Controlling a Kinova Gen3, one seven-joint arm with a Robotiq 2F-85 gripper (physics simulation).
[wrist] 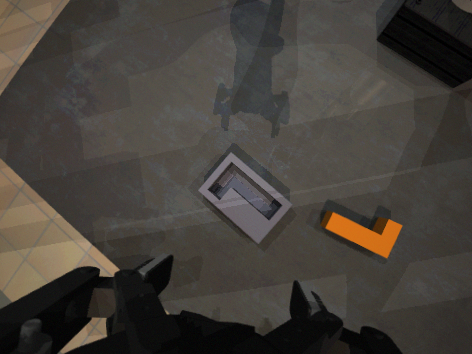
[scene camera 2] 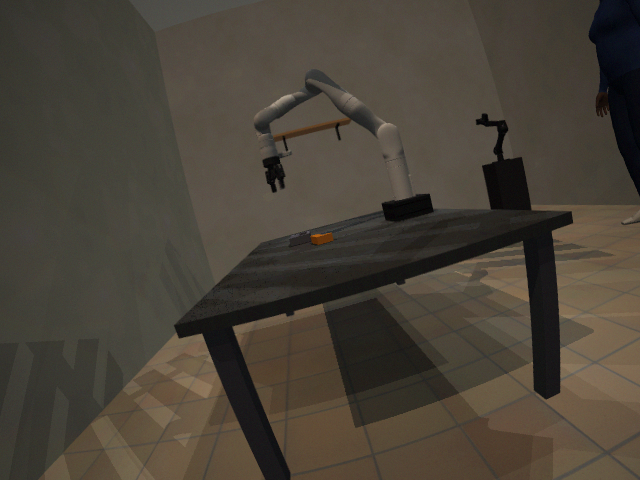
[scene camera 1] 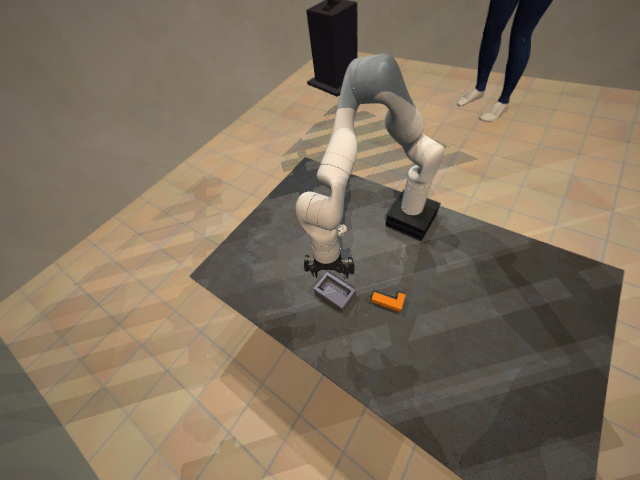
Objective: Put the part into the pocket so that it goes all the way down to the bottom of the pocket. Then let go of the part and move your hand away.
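The orange L-shaped part lies flat on the table, apart from the grey block. The grey block has an L-shaped pocket in its top. The pocket is empty, and its floor shows in the wrist view. In the wrist view the part is to the right of the block and turned at a different angle. My gripper is open and empty, pointing down, high above the table. In the second scene view it hangs well above the block and the part.
The dark table carries the arm's black base. Behind the table stand a dark pedestal and a person. A wooden shelf is on the wall.
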